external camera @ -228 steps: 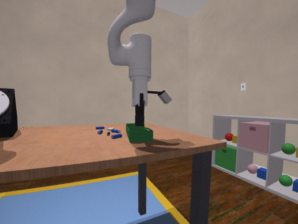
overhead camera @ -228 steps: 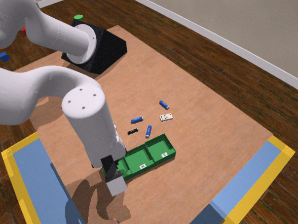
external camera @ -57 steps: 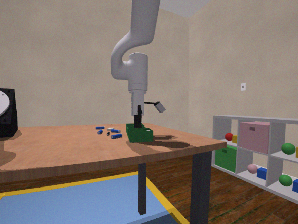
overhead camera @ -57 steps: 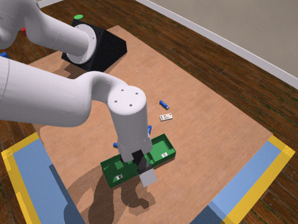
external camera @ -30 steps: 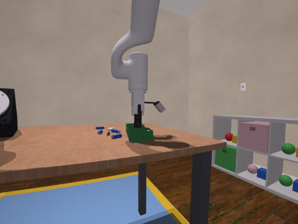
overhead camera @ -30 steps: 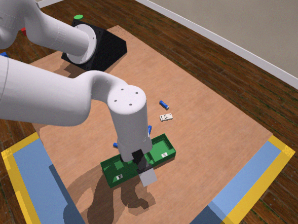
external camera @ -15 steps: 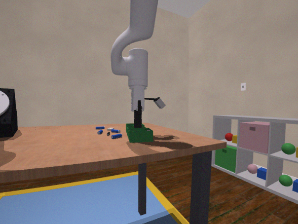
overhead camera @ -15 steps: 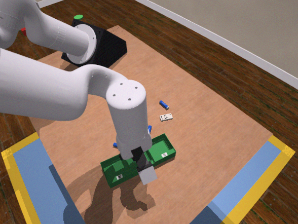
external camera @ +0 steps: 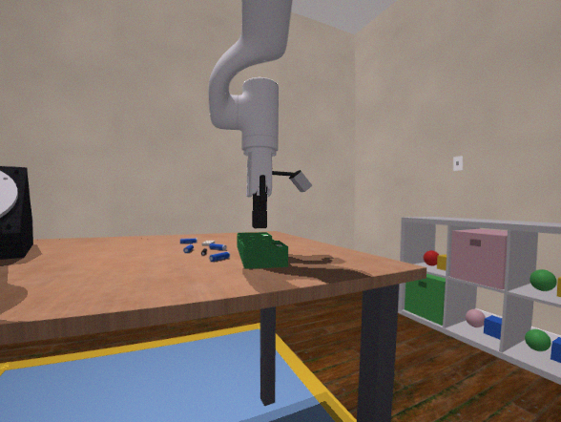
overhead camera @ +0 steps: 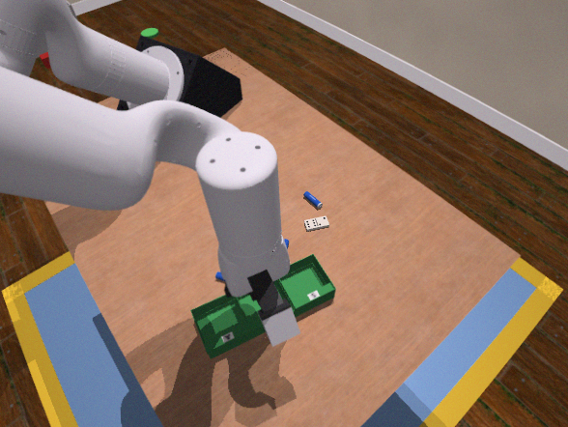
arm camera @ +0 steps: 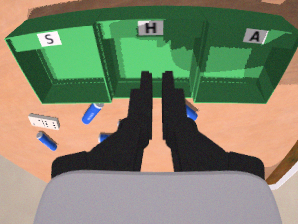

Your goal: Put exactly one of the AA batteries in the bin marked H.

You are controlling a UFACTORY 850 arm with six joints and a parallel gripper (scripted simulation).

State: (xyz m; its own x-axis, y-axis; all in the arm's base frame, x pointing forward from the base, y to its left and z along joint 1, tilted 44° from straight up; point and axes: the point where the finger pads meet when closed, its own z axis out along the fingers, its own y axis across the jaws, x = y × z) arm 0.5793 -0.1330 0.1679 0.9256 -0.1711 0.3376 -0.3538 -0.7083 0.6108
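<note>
The blue battery lies 100 mm behind my hand and 80 mm below it. From my hand the other things lie so: green three-compartment bin (60 mm below, 10 mm to the left); white domino (220 mm to the left, 80 mm below, 50 mm behind); thin black battery (110 mm behind, 80 mm to the left, 80 mm below).
</note>
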